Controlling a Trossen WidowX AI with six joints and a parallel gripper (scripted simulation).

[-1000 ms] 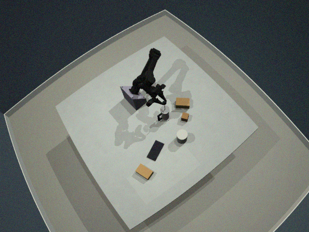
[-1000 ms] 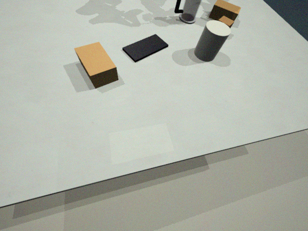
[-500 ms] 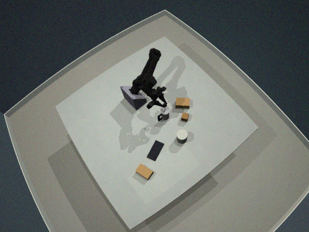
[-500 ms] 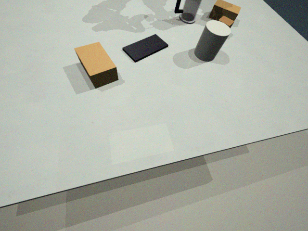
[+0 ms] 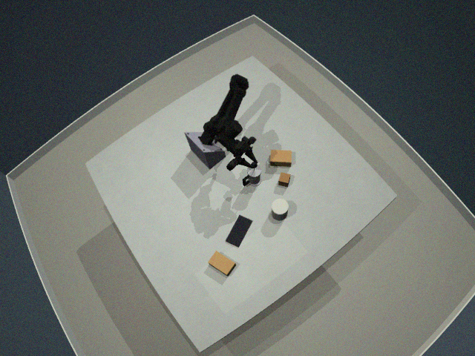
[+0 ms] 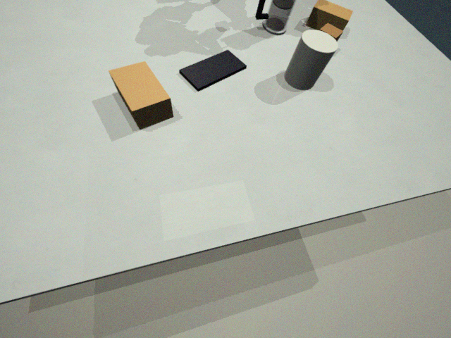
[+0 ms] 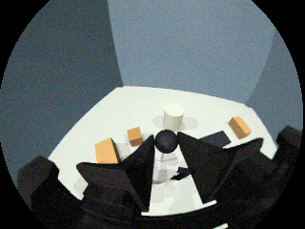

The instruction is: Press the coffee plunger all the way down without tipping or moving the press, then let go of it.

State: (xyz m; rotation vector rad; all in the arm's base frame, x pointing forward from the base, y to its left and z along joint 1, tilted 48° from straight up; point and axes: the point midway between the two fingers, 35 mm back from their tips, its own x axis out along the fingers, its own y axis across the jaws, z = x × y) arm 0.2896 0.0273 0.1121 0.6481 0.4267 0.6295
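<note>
The coffee press is 10 cm below my gripper tip, 2 cm to the right of it and 2 cm behind it. Round my gripper tip: orange cube: 18 cm below, 12 cm to the left, 7 cm ahead.
</note>
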